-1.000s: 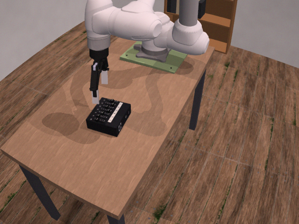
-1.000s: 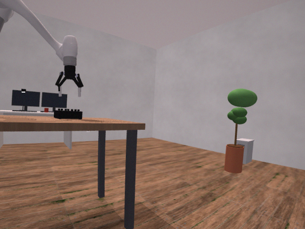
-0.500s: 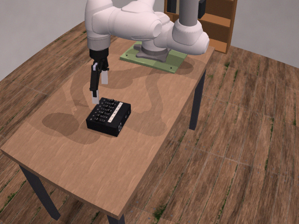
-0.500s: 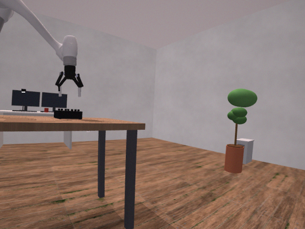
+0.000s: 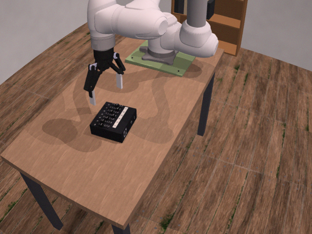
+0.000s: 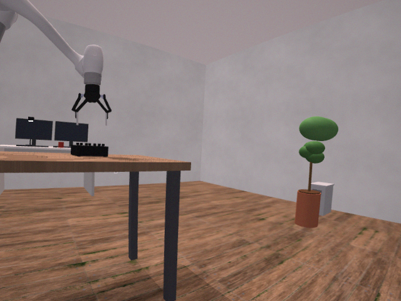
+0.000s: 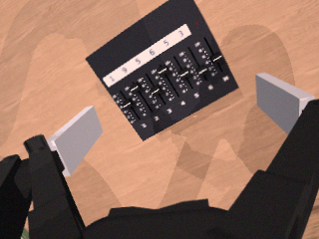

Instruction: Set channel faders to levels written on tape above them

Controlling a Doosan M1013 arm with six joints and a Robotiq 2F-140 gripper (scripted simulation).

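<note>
The channel 1 fader is 11 cm below my hand, 7 cm behind it and 1 cm to the left of it. The rest, counted from my hand: channel 6 fader 11 cm below, 4 cm ahead, 1 cm to the right; then channel 2 fader 11 cm below, 4 cm behind, 2 cm to the left; then channel 4 fader 11 cm below, 2 cm to the left.
</note>
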